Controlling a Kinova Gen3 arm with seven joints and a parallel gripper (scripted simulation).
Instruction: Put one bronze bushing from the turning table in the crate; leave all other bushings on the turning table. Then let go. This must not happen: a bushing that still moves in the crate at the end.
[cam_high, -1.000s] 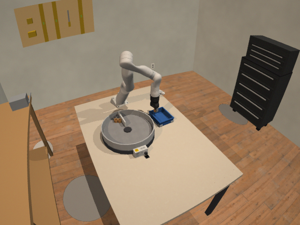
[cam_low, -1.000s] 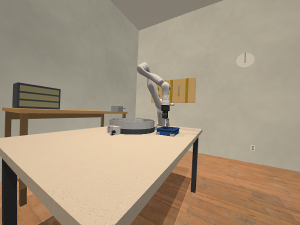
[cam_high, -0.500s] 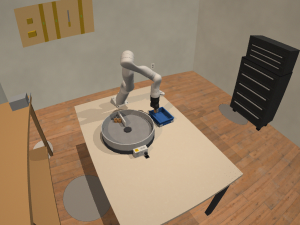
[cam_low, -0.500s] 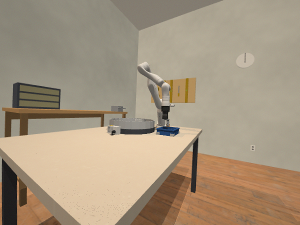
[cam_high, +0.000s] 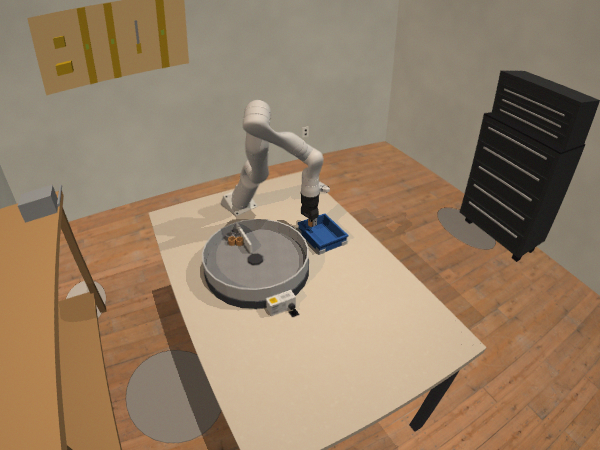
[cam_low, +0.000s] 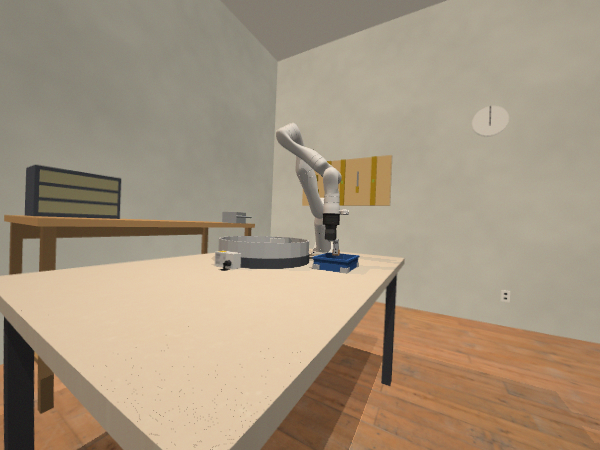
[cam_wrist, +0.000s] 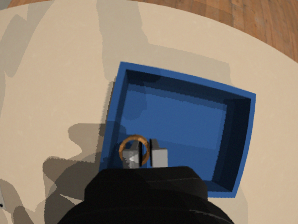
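Right now my hand is 40 mm short of the blue crate, 20 mm to the right of it and 50 mm above it. Also, from my hand: grey turning table: 100 mm ahead, 320 mm to the right, 20 mm below.
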